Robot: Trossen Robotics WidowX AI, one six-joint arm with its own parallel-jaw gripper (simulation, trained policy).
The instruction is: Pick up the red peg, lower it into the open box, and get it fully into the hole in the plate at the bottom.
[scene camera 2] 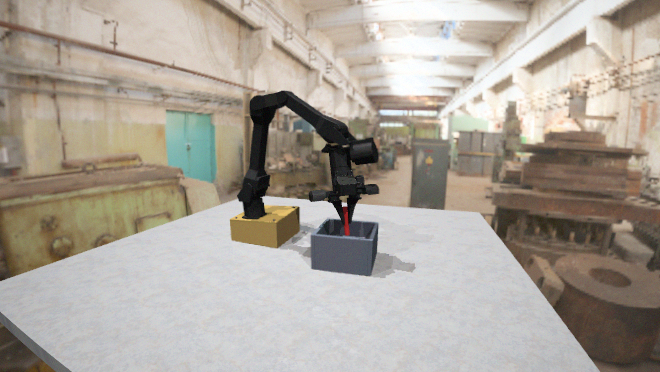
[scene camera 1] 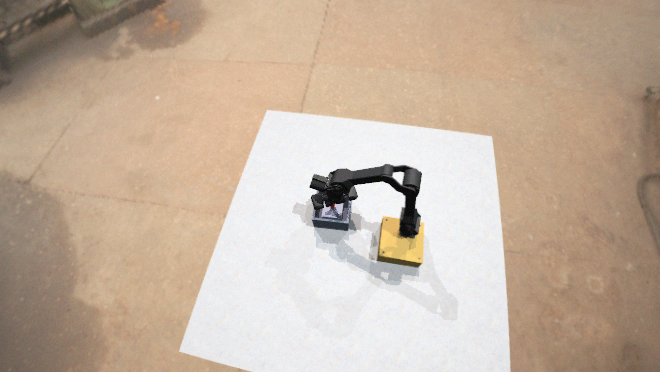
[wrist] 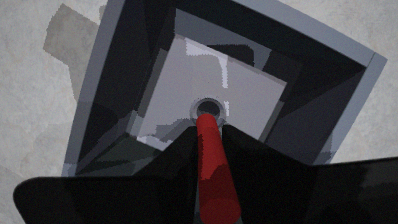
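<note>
Gripper visible in the pictures, and in the wrist view too. A grey box and a plate are also visible in the pictures.
</note>
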